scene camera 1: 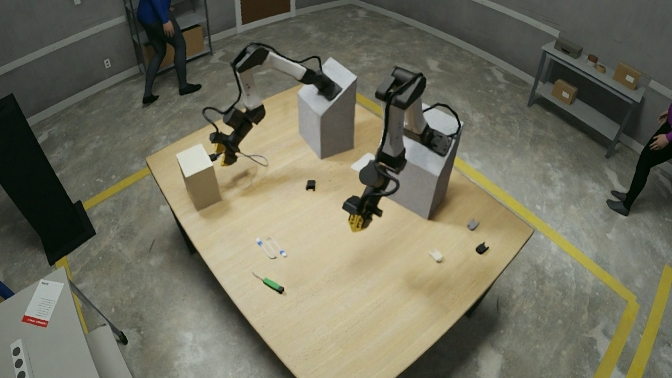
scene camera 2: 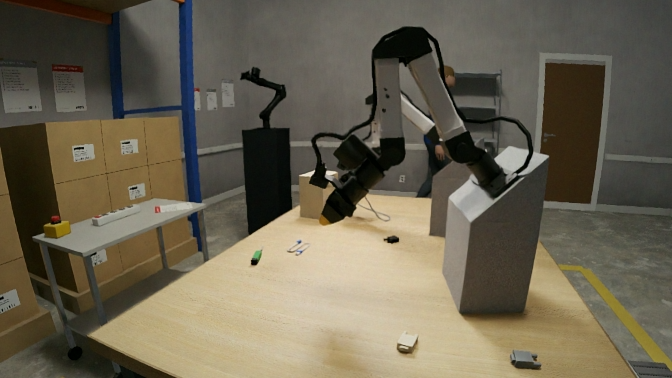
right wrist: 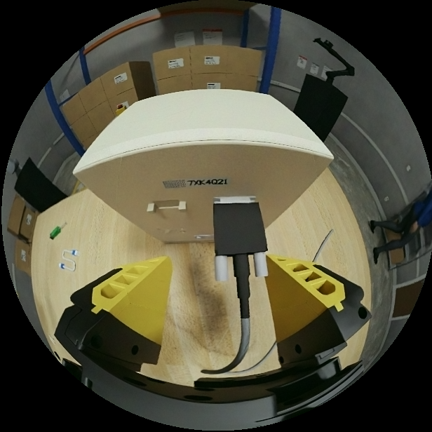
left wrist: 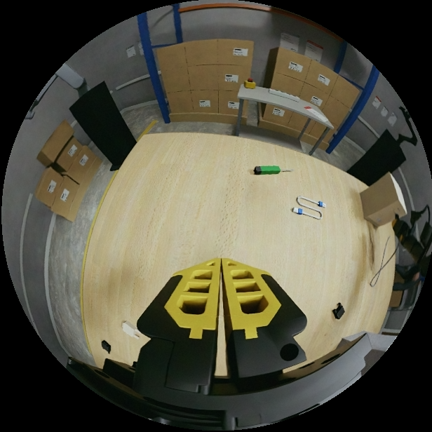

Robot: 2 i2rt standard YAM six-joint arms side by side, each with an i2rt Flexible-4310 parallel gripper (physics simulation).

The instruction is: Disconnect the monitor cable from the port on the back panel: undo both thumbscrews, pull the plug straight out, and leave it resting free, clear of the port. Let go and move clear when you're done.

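Frame: origin at the left arm's base, x back, y up, z left, level; centimetres.
Where they show: left gripper, between the fingertips: (scene camera 1: 353,232) (scene camera 2: 320,223); right gripper, between the fingertips: (scene camera 1: 218,160); left arm's base, origin of its link: (scene camera 1: 425,135) (scene camera 2: 492,179); right arm's base, origin of its link: (scene camera 1: 325,84).
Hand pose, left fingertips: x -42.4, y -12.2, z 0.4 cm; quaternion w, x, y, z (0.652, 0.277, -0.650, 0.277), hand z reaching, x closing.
Things, the pixels of their top centre, and the offset from my left fingertips.
- beige box, centre of its top: (scene camera 1: 194,159) (scene camera 2: 319,173) dx -11.9, dy +0.9, dz -67.3 cm
- green screwdriver, centre of its top: (scene camera 1: 266,280) (scene camera 2: 258,251) dx -23.9, dy -16.3, dz -16.5 cm
- white-and-blue cable, centre of its top: (scene camera 1: 270,246) (scene camera 2: 299,245) dx -12.3, dy -17.2, dz -25.7 cm
- black connector, centre of its top: (scene camera 2: 392,237) (scene camera 1: 310,183) dx +20.0, dy -16.5, dz -34.9 cm
The beige box (scene camera 1: 202,182) (scene camera 2: 311,197) (left wrist: 378,202) (right wrist: 145,187) stands at the table's far left in scene camera 1. The black monitor plug (right wrist: 240,227) sits at the metal port (right wrist: 235,199) on its back panel. Two pale thumbscrews (right wrist: 221,268) (right wrist: 260,264) stick out of the plug toward me, with the cable (right wrist: 245,332) (scene camera 1: 256,159) between them. My right gripper (right wrist: 217,262) is open, its fingers on either side of the thumbscrews and apart from them; the right thumbscrew is close to one fingertip. My left gripper (left wrist: 220,262) (scene camera 1: 355,230) (scene camera 2: 324,222) is shut and empty above the table.
A green screwdriver (scene camera 1: 272,285) (scene camera 2: 256,257) (left wrist: 267,170) and a white-and-blue cable (scene camera 1: 270,248) (left wrist: 310,208) lie on the table. A black connector (scene camera 1: 311,185) (left wrist: 338,310) lies mid-table. Beige (scene camera 1: 436,256), grey (scene camera 1: 473,224) and black (scene camera 1: 482,248) connectors lie toward the right in scene camera 1.
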